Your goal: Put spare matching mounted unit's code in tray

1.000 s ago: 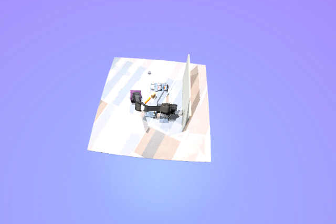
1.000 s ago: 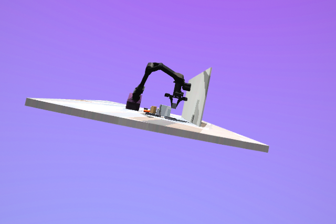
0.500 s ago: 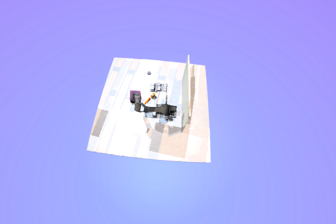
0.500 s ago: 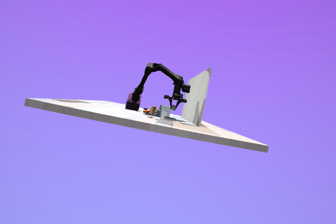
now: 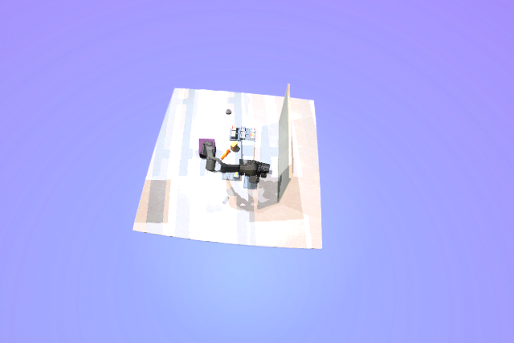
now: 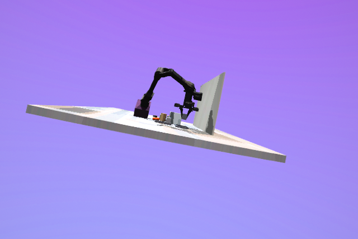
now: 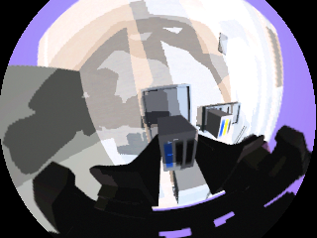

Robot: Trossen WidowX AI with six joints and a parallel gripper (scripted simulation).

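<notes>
The tray lies 70 mm below my gripper tip and 10 mm behind it. Round my gripper tip: mounted grey unit (200 mm to the left, 60 mm behind, 20 mm below); then spare (20 mm above); then tan block (240 mm to the left, 170 mm behind, 40 mm below).
</notes>
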